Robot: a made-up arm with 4 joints.
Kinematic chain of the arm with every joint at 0, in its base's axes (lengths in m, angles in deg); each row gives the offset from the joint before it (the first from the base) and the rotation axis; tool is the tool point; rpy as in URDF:
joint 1: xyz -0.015 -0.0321 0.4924 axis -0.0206 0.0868 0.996
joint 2: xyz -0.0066 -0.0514 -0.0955 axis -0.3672 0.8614 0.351
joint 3: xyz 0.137 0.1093 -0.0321 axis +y
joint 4: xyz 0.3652 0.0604 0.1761 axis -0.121 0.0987 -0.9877
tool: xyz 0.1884 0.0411 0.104 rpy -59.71 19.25 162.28
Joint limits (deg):
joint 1: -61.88..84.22
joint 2: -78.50..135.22
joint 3: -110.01..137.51
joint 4: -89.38..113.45
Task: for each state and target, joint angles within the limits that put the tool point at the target. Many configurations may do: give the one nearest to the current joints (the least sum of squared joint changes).
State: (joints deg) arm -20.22 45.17 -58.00 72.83
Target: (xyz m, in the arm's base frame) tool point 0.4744 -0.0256 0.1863
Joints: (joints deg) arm -29.19 82.57 -33.75 88.17
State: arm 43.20 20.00 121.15 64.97
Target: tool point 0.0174 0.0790 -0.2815
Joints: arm 57.59 10.54 101.69 37.24
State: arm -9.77 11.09 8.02 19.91
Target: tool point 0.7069 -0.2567 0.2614
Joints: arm -29.77 9.13 28.23 12.27
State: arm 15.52 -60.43 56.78 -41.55
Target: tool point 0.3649 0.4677 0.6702
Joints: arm 45.40 -48.11 64.69 -80.14
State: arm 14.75 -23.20 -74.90 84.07
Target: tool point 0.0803 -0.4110 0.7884
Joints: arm 66.05 -65.37 -52.91 83.95
